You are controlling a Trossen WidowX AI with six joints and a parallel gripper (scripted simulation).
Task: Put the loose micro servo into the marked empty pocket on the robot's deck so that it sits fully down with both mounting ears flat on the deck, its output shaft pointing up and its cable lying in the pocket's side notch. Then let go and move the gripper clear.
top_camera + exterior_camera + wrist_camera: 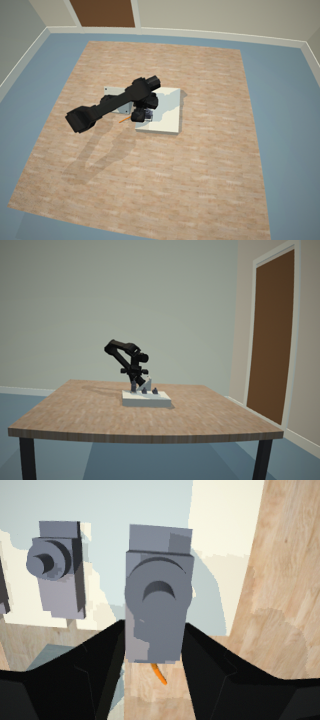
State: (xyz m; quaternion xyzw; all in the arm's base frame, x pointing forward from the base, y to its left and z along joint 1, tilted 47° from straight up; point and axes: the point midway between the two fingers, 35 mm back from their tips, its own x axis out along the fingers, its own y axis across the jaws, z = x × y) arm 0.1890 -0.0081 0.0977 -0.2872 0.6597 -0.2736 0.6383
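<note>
The white deck is 12 cm ahead of my gripper tip, 8 cm to the left of it and 8 cm below it.
</note>
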